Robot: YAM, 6 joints.
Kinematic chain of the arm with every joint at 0, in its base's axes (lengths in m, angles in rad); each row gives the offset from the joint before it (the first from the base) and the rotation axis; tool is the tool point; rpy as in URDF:
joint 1: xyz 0 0 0.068 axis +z
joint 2: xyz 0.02 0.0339 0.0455 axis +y
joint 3: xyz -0.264 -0.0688 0 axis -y
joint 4: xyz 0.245 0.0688 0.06 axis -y
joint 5: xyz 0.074 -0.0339 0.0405 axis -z
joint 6: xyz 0.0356 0 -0.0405 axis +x
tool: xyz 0 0 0 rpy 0 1.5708 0
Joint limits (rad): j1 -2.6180..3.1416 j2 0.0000..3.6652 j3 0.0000..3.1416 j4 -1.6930..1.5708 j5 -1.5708..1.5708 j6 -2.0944..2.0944
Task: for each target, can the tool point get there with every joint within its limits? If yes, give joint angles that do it. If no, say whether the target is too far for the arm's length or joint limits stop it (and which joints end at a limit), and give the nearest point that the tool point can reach.
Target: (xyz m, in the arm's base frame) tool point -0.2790 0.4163 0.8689
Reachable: no: too far | nearest point -0.1983 0.2959 0.6414 | short by 0.270 m
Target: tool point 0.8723 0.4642 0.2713
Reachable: no: too far | nearest point 0.5629 0.2996 0.2142 | short by 0.355 m
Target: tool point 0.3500 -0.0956 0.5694
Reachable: yes | joints -0.3439 1.8572 2.4316 -0.3735 -0.9041 -1.2289
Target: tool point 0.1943 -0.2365 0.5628
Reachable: yes | joints -0.9872 1.6980 1.8636 1.1907 -1.1069 0.8944
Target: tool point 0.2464 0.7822 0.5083
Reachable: no: too far | nearest point 0.1746 0.5544 0.3904 | short by 0.266 m
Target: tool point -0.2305 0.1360 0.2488
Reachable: yes | joints 2.6447 1.2240 0.7687 -0.1220 0.2744 -0.8424
